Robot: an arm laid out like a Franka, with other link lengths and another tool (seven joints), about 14 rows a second.
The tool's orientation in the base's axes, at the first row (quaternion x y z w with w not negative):
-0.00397 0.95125 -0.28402 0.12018
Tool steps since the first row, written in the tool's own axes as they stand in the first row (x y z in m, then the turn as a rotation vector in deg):
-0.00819 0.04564 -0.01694 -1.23 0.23 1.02
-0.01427 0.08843 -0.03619 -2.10 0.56 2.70
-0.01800 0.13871 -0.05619 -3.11 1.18 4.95
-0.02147 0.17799 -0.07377 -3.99 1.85 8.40
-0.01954 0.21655 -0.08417 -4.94 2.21 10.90
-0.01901 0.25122 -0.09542 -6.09 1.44 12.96
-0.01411 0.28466 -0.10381 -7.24 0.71 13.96
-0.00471 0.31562 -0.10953 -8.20 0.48 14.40
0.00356 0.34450 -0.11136 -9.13 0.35 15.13
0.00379 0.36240 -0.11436 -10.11 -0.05 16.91
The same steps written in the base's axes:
0.00681 0.04803 -0.00913 1.44 -0.26 -0.67
0.01087 0.09476 -0.01533 2.70 -0.83 -2.01
0.01293 0.14800 -0.02551 4.23 -1.44 -3.94
0.01462 0.19069 -0.03175 5.93 -2.68 -6.90
0.01269 0.22849 -0.04464 7.45 -3.65 -8.90
0.01168 0.26359 -0.05441 8.99 -5.32 -9.90
0.00702 0.29579 -0.06683 10.30 -6.39 -10.05
-0.00155 0.32413 -0.08108 11.32 -6.74 -10.06
-0.00825 0.34871 -0.09711 12.38 -7.18 -10.37
-0.00808 0.36532 -0.10442 13.72 -8.40 -11.38

